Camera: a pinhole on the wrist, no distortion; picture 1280 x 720 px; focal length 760.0 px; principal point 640.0 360.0 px. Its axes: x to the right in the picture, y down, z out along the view. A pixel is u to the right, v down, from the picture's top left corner.
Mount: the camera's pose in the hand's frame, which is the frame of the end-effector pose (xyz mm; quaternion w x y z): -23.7 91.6 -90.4 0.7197 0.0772 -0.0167 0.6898
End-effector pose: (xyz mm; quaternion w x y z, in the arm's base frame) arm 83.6 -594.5 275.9 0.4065 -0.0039 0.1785 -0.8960
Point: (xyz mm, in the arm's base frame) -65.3 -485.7 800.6
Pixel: 158 438
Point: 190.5 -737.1 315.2
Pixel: 999 228
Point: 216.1 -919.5 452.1
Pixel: 1054 135
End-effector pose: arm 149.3 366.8 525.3 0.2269 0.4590 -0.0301 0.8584
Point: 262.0 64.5 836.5
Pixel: 1081 242
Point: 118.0 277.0 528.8
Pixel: 763 354
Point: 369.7 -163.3 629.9
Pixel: outside the picture
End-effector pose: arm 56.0 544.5 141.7 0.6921 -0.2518 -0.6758 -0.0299
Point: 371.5 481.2 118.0
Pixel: behind the camera
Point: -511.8 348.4 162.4
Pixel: 106 479
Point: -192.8 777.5 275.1
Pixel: 709 64
